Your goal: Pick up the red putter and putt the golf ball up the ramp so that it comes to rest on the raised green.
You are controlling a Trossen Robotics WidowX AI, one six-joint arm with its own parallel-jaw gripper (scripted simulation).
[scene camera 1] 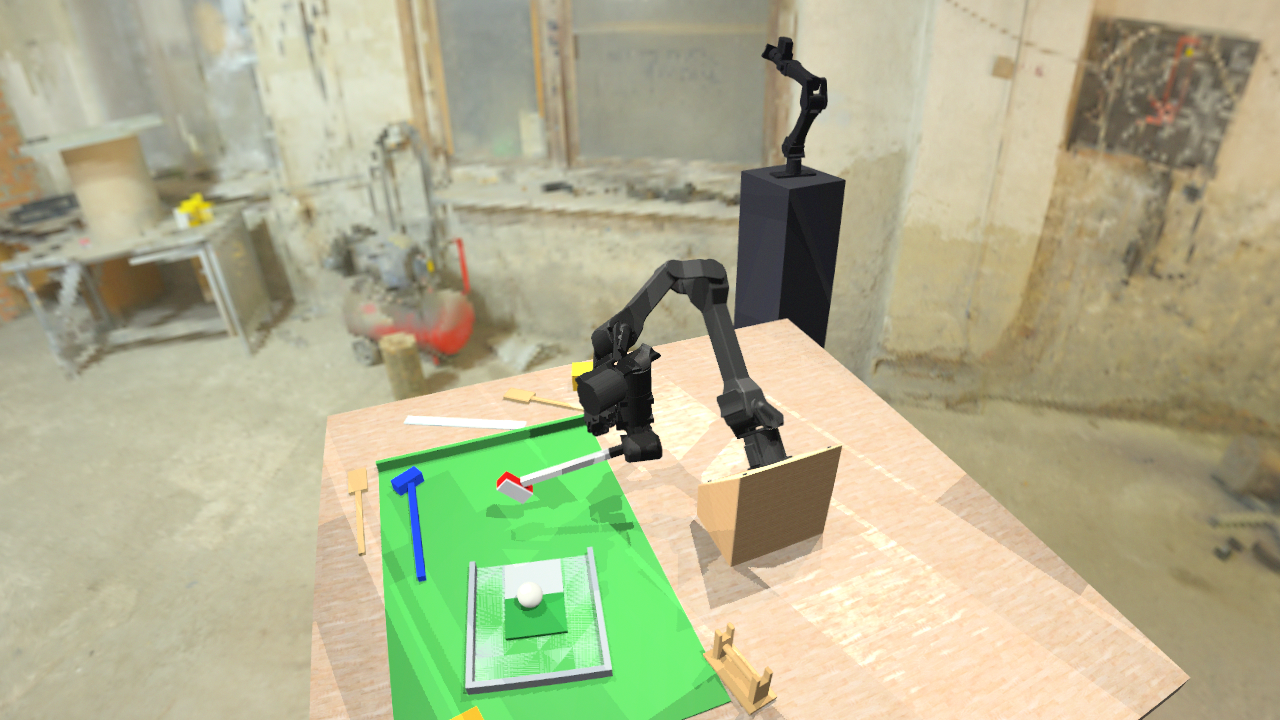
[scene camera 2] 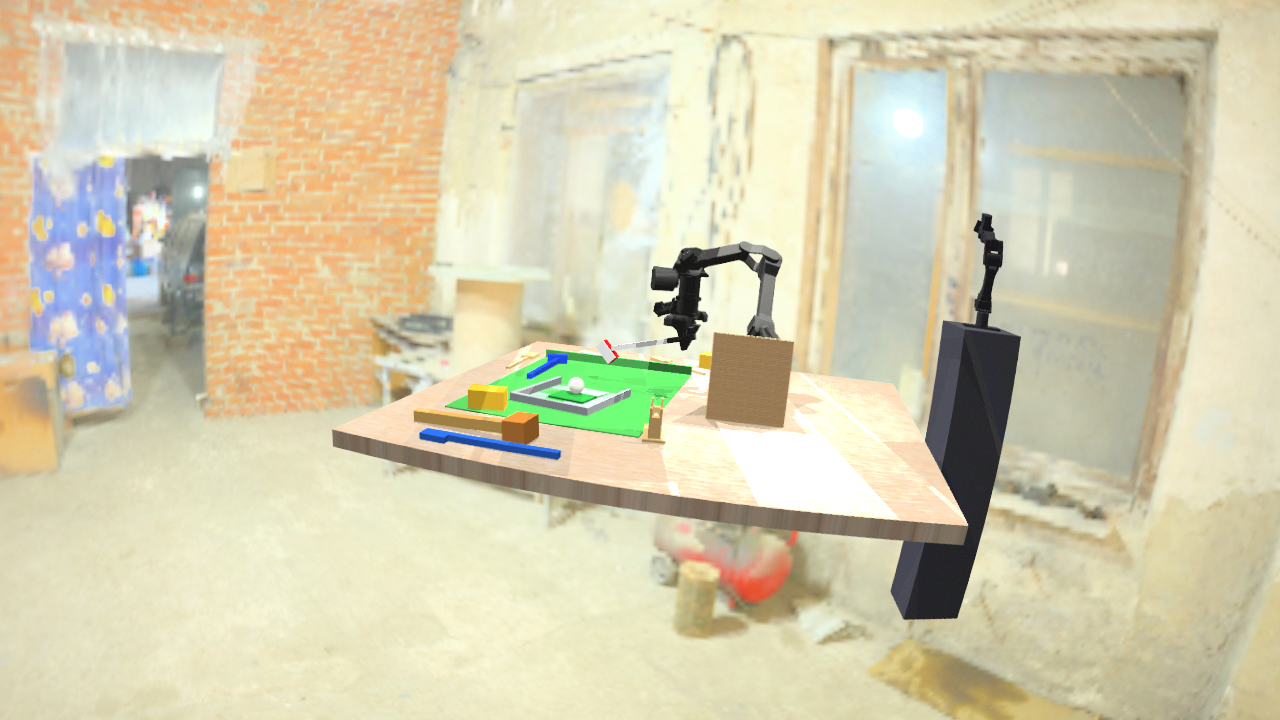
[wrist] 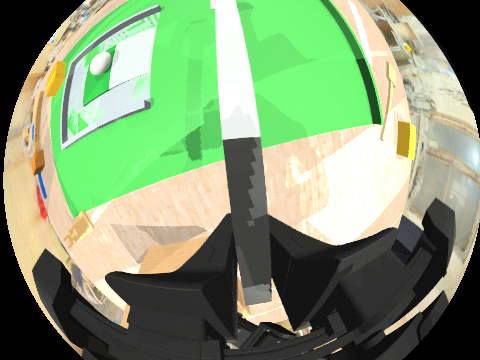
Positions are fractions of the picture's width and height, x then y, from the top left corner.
Labels:
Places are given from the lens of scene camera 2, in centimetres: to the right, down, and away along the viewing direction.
grey frame (scene camera 2: 0.42,0.55): -27, 9, 177
small wooden rack (scene camera 2: 0.51,0.60): 3, 15, 155
The marked spots on the grey frame and the small wooden rack are 38 cm apart.

